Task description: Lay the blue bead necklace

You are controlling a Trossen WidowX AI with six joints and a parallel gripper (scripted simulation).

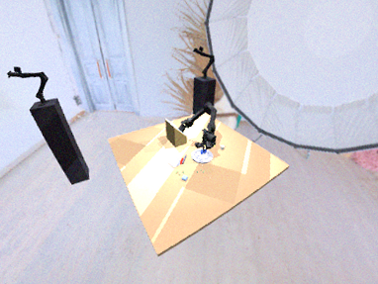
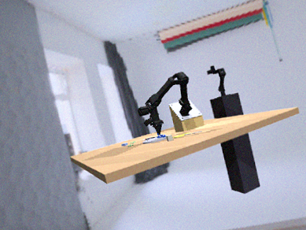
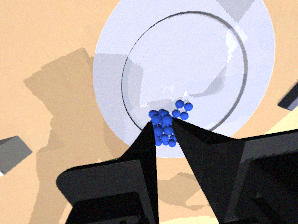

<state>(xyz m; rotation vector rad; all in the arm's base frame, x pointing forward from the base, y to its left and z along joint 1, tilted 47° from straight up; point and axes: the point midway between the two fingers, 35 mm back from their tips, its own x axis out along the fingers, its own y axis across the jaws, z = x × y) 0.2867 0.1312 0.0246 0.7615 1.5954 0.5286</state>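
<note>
The round bead board lies 40 mm to the right of my gripper tip, 30 mm below it and 20 mm ahead of it. Round my gripper tip: yellow flat piece: 120 mm to the left, 110 mm behind, 40 mm below; red-and-grey object: 220 mm to the right, 30 mm below, 10 mm behind; white cylinder: 200 mm to the left, 20 mm below, 20 mm ahead.
</note>
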